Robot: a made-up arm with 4 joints.
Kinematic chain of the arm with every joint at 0, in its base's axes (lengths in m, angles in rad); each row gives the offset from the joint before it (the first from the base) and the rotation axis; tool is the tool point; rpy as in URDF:
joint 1: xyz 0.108 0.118 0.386 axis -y
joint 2: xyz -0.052 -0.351 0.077 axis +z
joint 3: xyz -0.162 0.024 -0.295 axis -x
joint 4: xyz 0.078 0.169 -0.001 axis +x
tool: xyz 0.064 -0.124 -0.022 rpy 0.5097 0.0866 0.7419
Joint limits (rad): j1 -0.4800..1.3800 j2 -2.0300..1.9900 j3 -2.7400..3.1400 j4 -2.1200..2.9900
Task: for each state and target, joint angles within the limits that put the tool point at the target. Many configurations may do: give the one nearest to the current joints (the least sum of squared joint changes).
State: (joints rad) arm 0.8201 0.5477 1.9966 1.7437
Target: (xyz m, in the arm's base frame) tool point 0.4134 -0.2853 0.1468
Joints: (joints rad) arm 0.6806 1.3457 1.8350 1.6372
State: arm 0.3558 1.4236 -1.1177 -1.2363
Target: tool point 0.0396 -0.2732 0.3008
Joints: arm 0.4406 1.9542 -0.6273 -1.4088
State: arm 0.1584 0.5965 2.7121 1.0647
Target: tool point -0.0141 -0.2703 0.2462
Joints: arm -0.3979 0.3869 3.0442 0.1990
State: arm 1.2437 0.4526 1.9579 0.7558
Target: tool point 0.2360 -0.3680 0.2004
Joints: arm 0.7951 0.2159 2.3262 0.9134
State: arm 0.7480 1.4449 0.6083 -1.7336
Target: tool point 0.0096 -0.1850 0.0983
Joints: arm 0.6847 1.2474 0.3874 -1.6048
